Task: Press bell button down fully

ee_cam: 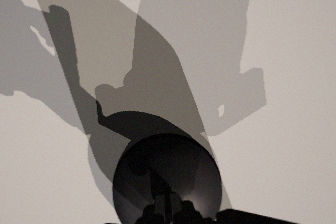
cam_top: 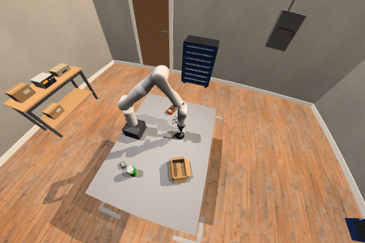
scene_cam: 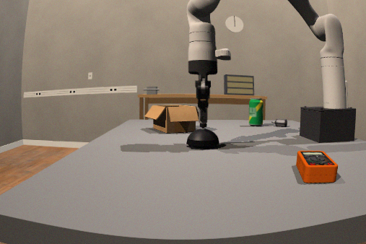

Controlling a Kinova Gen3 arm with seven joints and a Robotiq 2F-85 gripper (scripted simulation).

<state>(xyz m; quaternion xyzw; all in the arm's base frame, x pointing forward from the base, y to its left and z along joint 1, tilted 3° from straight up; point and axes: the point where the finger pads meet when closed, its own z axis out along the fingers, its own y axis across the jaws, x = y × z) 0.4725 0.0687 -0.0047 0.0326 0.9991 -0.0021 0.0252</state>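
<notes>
The button is 30 mm below my hand. Round my hand: cardboard box (340 mm to the right, 90 mm ahead, 40 mm below); then bell (40 mm below).
</notes>
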